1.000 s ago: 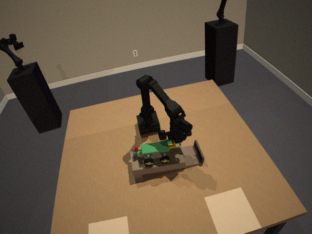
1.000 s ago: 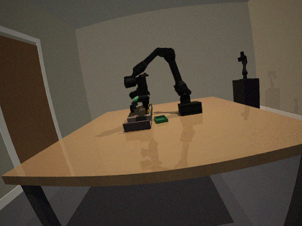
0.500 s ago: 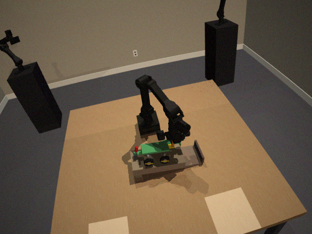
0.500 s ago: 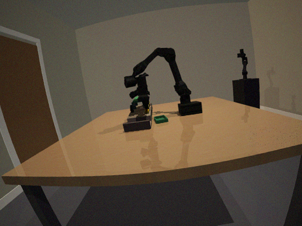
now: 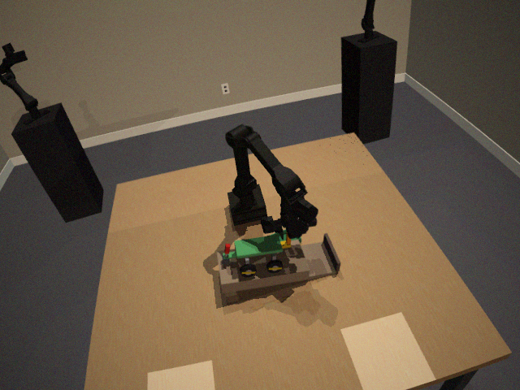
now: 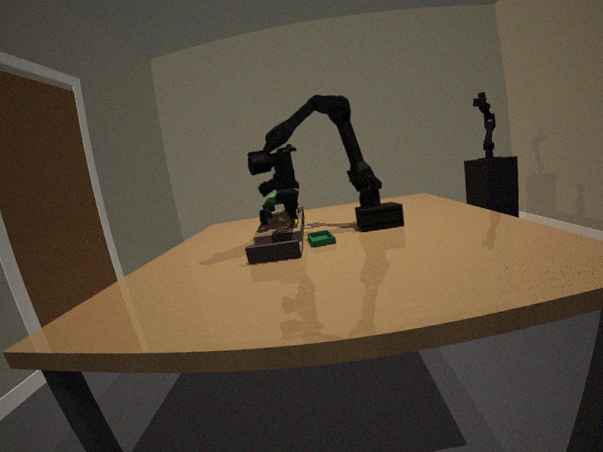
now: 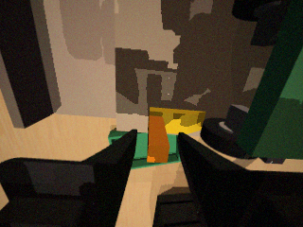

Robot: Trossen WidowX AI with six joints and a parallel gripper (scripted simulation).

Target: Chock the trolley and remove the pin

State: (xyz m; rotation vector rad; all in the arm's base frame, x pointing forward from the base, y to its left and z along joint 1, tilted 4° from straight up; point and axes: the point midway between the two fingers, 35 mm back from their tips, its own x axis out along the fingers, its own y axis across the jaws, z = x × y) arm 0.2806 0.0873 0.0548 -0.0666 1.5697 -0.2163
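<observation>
Now: the yellow chock 2 cm to the right of my gripper tip and 1 cm below it. The rest, counted from my gripper tip: ramp: 12 cm to the right, 5 cm below, 4 cm ahead; then trolley: 12 cm to the right, 4 cm ahead, 2 cm above; then green tray: 10 cm below, 8 cm behind.
</observation>
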